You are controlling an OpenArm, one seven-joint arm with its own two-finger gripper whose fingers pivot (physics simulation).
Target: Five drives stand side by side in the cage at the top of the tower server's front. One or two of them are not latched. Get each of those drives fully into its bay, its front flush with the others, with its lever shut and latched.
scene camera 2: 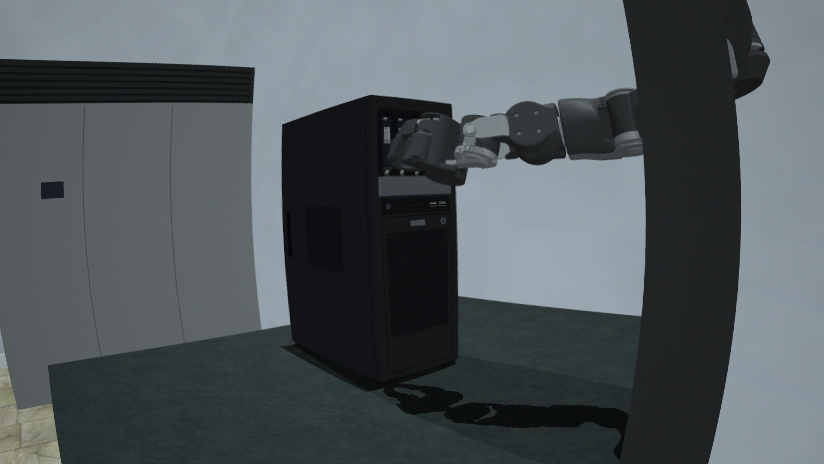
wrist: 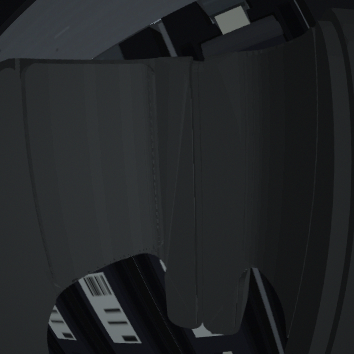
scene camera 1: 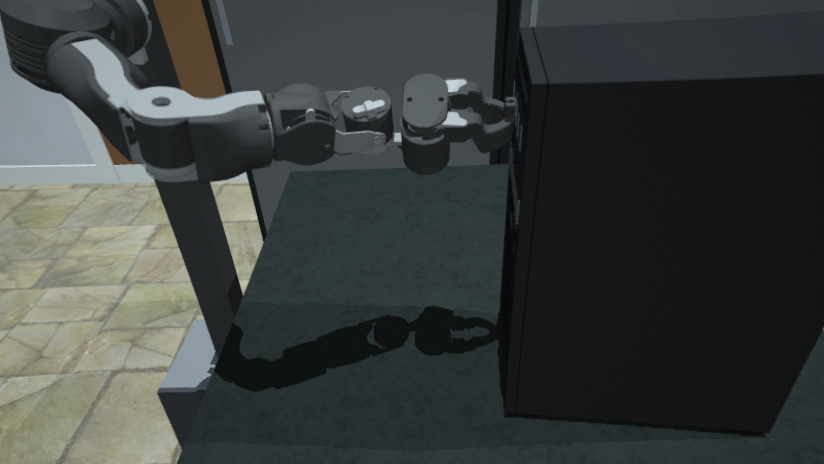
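The black tower server [scene camera 1: 663,230] [scene camera 2: 328,230] stands upright, its drive cage at the top front. My gripper [scene camera 1: 509,109] [scene camera 2: 393,155] [wrist: 216,198] is shut and empty, its fingertips at the cage front, touching or almost touching it. In the scene camera 2 view, the leftmost drive [scene camera 2: 386,135] stands upright with its pale label showing. In the wrist view, a labelled drive [wrist: 110,307] shows at the lower left of the fingers. Part of a label [wrist: 207,332] shows just below the fingertips. No lever visibly sticks out in the scene camera 1 view. The fingers hide most drives; latching cannot be told.
The tower stands on a dark green table [scene camera 1: 374,242] [scene camera 2: 172,397]. A grey strip [scene camera 2: 415,185] lies below the cage, above the control panel [scene camera 2: 403,205]. A grey cabinet [scene camera 2: 126,230] stands behind on the left. The robot's dark column [scene camera 2: 686,230] rises on the right.
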